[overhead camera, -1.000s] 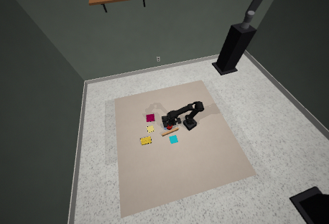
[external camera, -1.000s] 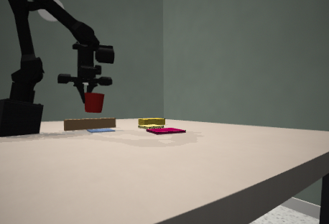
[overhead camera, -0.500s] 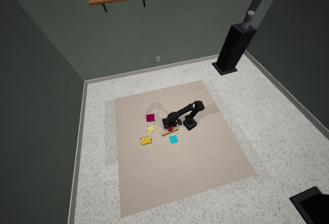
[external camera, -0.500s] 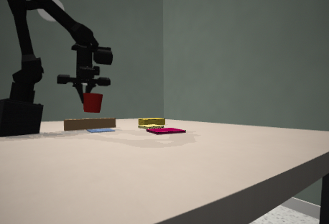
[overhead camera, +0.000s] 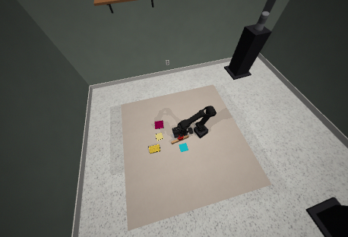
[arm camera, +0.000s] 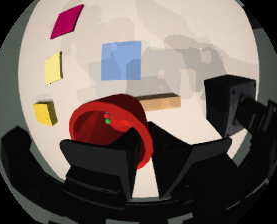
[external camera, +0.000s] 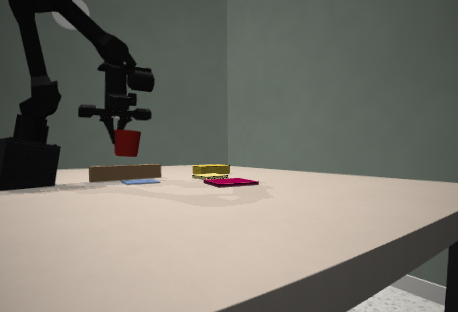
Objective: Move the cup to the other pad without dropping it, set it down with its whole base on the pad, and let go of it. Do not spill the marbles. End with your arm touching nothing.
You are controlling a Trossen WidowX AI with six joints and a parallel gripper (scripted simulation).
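The red cup is 50 mm below my hand and 30 mm ahead of it. From my hand the other things lie so: wooden bar 120 mm below, 30 mm ahead; green marble 60 mm below, 50 mm ahead, 10 mm to the left.
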